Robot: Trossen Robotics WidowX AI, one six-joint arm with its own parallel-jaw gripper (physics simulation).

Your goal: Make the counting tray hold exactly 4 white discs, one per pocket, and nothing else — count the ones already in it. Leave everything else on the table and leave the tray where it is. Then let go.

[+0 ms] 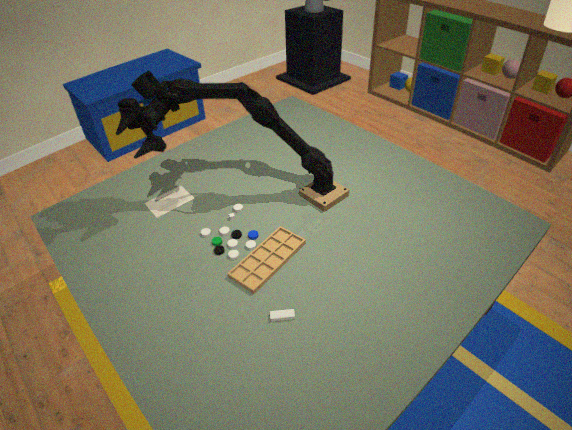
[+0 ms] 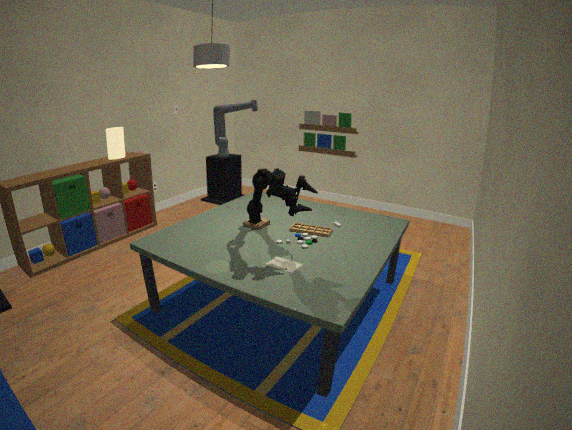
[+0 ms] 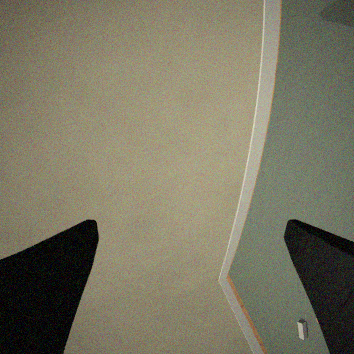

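Note:
The wooden counting tray (image 1: 279,266) (image 2: 310,233) lies flat on the table; its pockets look empty. Several white discs lie loose beside it, among them one nearest the tray (image 1: 250,244), one at the front (image 1: 233,254), one at the left (image 1: 205,232) and one apart at the back (image 1: 238,206). Mixed with them are two black discs (image 1: 236,234) (image 1: 219,250), a green disc (image 1: 216,241) and a blue disc (image 1: 253,234). My gripper (image 1: 127,145) (image 2: 314,200) (image 3: 195,231) is wide open and empty, raised high above the table, away from tray and discs.
A small white piece (image 1: 231,216) lies near the back disc. A white block (image 1: 282,315) (image 2: 337,224) (image 3: 302,329) lies beyond the tray from the discs. A pale flat sheet (image 1: 170,201) (image 2: 284,264) lies on the green table (image 1: 375,300) (image 2: 190,240), partly in the arm's shadow.

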